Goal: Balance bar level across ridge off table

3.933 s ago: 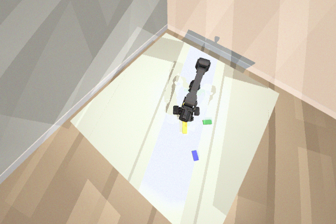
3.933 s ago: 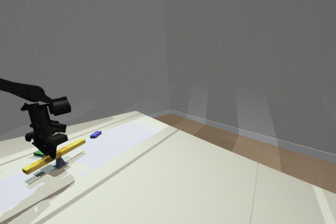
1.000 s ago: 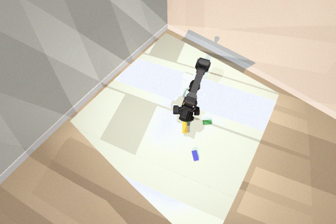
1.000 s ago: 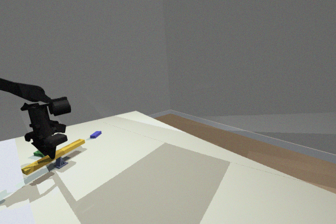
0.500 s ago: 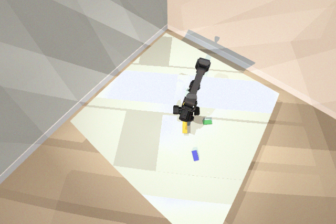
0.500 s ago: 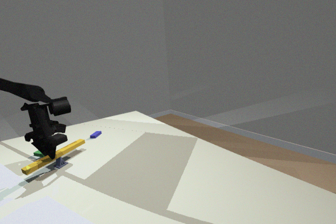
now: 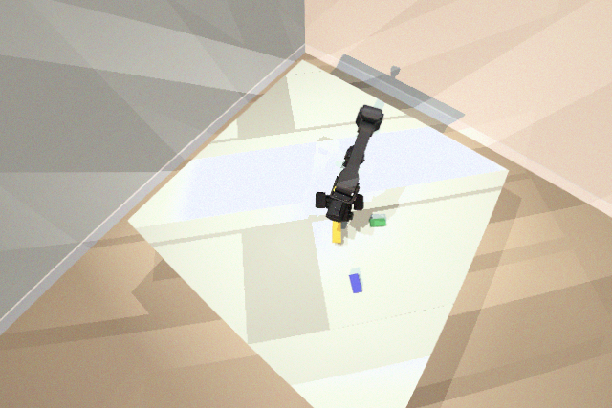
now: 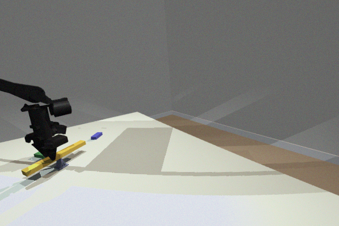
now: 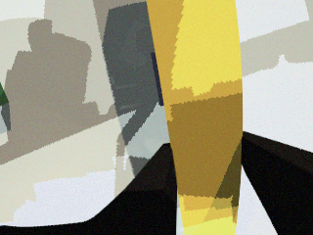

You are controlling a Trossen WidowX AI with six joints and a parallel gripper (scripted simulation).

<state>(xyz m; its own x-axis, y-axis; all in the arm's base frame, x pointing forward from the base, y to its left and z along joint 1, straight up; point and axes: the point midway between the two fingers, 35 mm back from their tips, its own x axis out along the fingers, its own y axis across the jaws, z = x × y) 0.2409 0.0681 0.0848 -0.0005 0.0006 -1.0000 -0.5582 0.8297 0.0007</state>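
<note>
My gripper tip is now 20 mm to the right of the long yellow bar and 20 mm short of it. Round my gripper tip: green block 180 mm to the left, 60 mm behind, 40 mm below; then blue block 230 mm to the left, 200 mm ahead, 40 mm below.
</note>
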